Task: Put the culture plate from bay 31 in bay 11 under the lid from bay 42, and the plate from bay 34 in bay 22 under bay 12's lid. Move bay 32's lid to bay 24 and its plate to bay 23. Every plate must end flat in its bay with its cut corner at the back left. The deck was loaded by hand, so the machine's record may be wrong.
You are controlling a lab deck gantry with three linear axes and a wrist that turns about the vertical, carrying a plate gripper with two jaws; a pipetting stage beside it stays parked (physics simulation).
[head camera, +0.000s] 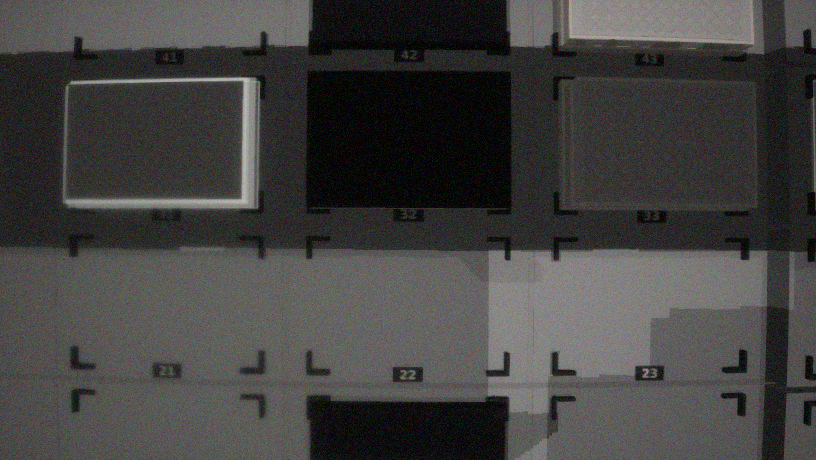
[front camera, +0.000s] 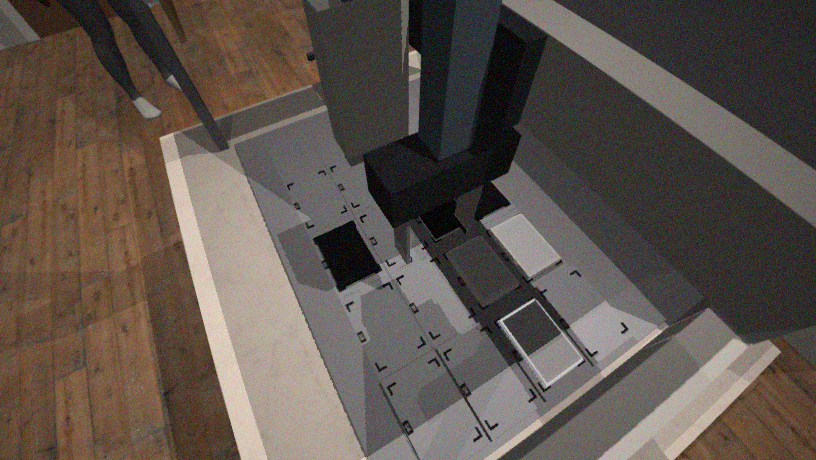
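Seen in the pictures: gripper, fingertip midpoint: point(front camera: 432, 238); robot's base, link origin: point(front camera: 288, 186).
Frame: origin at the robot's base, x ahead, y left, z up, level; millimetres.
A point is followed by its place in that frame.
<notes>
My gripper point(front camera: 442, 240) @[x 358, y 155, z 159 mm] is open and empty, its jaws above the deck in front of the dark stack in bay 32. Bay 31's clear plate point(head camera: 154, 142) @[x 65, y 256, z 14 mm] has a bright rim; it is hidden in the front view. Black lids cover bay 32 point(front camera: 442, 221) @[x 266, y 247, z 17 mm] point(head camera: 408, 140) @[x 228, y 256, z 17 mm], bay 42 point(front camera: 493, 200) @[x 271, y 378, z 8 mm] point(head camera: 408, 22) @[x 227, y 336, z 8 mm] and bay 12 point(front camera: 346, 255) @[x 235, y 41, z 8 mm] point(head camera: 408, 431) @[x 229, y 70, z 8 mm]. Bay 34's clear, bright-rimmed plate point(front camera: 557, 355) @[x 590, y 263, z 29 mm] lies flat. Bays 21, 22 and 23 hold no plate in the head view; bay 24 holds none in the front view. The cut corners are hard to make out.
A clear dim plate point(front camera: 481, 268) @[x 393, y 254, z 14 mm] point(head camera: 662, 142) @[x 390, y 257, z 14 mm] stands in bay 33, and a pale plate point(front camera: 524, 245) @[x 396, y 360, z 14 mm] point(head camera: 660, 20) @[x 390, y 336, z 14 mm] in bay 43. The parked pipetting stage point(front camera: 368, 85) stands at the back left. Raised walls edge the deck. A person's legs point(front camera: 102, 51) are beyond it.
</notes>
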